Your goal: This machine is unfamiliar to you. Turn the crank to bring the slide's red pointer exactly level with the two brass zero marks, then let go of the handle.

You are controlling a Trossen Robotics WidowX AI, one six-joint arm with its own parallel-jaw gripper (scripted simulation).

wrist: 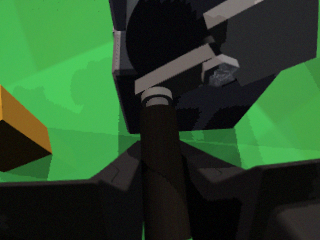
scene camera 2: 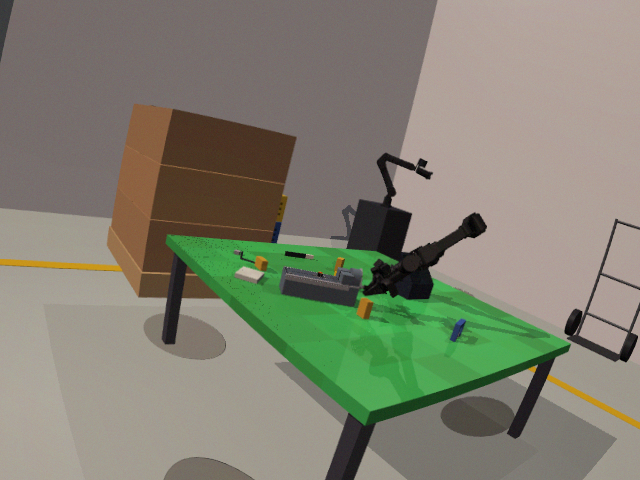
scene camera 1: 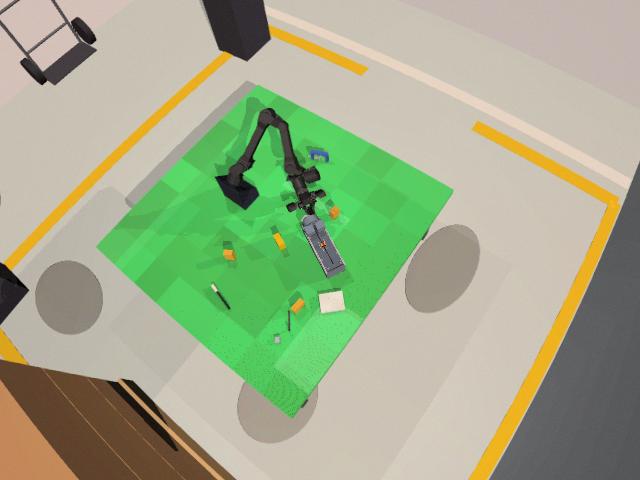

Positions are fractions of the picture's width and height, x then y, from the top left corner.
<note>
In view: the gripper (scene camera 2: 0.57, 0.61) and a slide machine (scene camera 2: 0.54, 0.60).
The gripper is seen too in the wrist view (wrist: 0.49, 0.61). The slide machine shows as well in the wrist view (wrist: 0.44, 0.18) and in scene camera 1 (scene camera 1: 0.52, 0.54).
</note>
